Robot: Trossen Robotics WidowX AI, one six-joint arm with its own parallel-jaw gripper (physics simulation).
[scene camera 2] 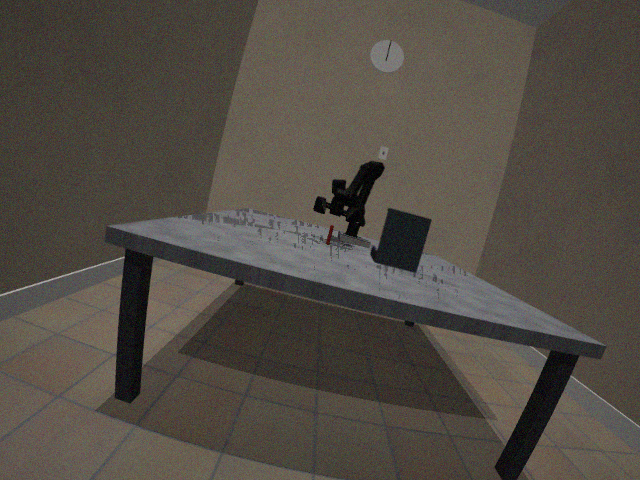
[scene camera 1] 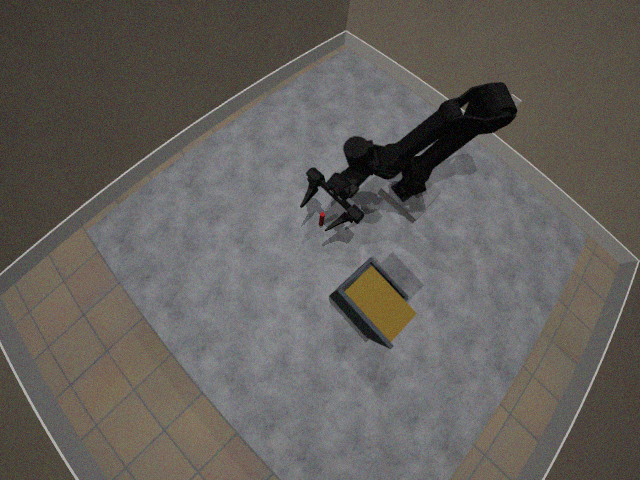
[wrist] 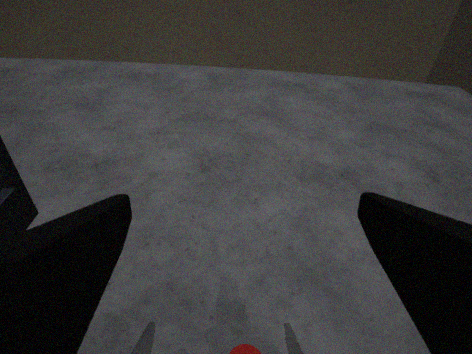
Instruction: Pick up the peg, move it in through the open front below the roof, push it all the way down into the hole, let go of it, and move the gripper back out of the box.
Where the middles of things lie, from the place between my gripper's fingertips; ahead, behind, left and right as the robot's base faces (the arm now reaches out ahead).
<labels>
I see the box (scene camera 1: 345,303) 260 mm to the left of my hand, 20 mm below it and 20 mm behind it. Also, from my hand: yellow roof (scene camera 1: 390,313) (260 mm to the left, 80 mm above, 20 mm ahead).
</labels>
